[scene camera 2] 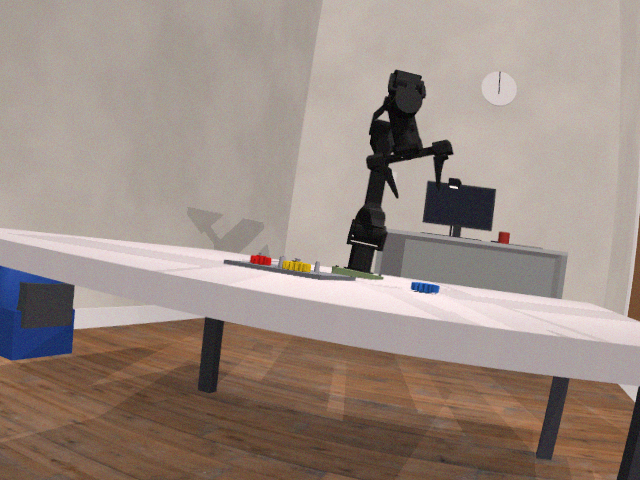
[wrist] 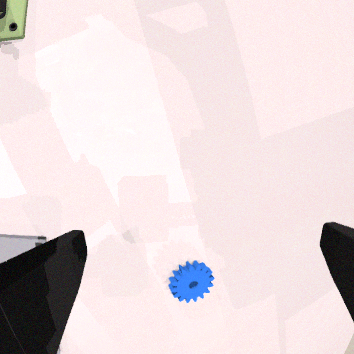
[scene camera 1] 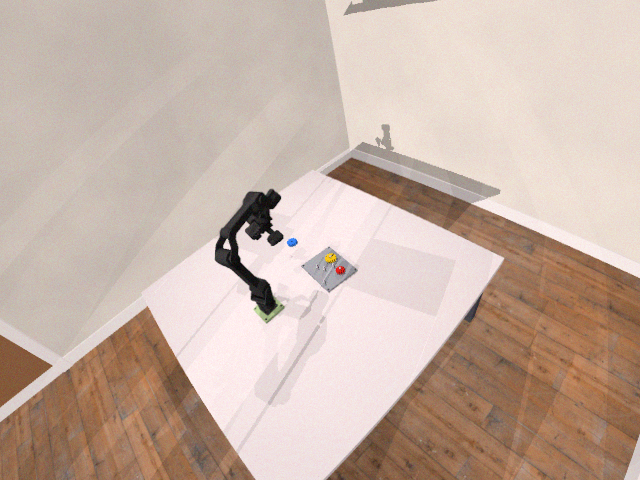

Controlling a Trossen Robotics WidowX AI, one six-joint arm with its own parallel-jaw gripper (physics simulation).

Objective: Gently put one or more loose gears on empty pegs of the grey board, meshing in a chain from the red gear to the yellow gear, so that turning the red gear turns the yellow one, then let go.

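Observation:
A loose blue gear lies flat on the table, off the board. The grey board carries a red gear and a yellow gear, with a small gap between them. Several thin empty pegs stand on the board; one peg shows beside the yellow gear in scene camera 2. My gripper is wide open and empty, high above the table. In the wrist view the blue gear appears between the fingers, below the line of their tips.
The arm's green base plate is fixed to the white table. A desk with a monitor and a red cup stands behind the arm. A blue box is beyond the table.

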